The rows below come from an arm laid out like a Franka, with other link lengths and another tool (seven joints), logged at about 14 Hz.
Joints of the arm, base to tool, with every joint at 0 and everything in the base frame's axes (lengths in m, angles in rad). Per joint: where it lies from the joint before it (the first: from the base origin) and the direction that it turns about. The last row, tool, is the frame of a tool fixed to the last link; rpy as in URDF.
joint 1: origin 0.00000 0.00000 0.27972 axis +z
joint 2: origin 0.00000 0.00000 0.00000 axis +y
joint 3: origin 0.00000 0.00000 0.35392 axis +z
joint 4: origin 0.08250 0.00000 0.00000 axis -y
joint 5: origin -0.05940 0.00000 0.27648 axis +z
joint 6: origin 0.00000 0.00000 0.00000 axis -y
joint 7: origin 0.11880 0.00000 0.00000 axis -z
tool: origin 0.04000 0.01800 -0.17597 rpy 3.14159 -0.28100 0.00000
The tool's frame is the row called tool.
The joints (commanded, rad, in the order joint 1, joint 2, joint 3, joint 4, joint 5, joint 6, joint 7), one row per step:
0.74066 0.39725 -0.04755 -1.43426 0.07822 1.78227 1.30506
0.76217 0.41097 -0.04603 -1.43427 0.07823 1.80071 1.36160
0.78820 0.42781 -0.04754 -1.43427 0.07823 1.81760 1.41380
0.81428 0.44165 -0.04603 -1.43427 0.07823 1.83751 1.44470
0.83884 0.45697 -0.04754 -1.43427 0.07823 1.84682 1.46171
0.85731 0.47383 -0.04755 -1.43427 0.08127 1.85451 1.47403
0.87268 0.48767 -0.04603 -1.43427 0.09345 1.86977 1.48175
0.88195 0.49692 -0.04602 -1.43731 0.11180 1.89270 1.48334
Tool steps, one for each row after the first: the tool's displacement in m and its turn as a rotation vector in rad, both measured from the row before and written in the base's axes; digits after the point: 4 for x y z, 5 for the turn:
-0.0060 0.0118 -0.0062 -0.00134 -0.00297 -0.03453
-0.0072 0.0128 -0.0084 -0.00489 -0.00048 -0.02836
-0.0084 0.0150 -0.0062 0.00176 -0.00425 -0.00447
-0.0083 0.0122 -0.0085 -0.00645 0.00334 0.00573
-0.0070 0.0101 -0.0099 -0.00614 0.00780 0.00478
-0.0064 0.0108 -0.0073 0.00802 0.00722 0.00399
-0.0033 0.0082 -0.0047 0.01853 0.00473 -0.00048

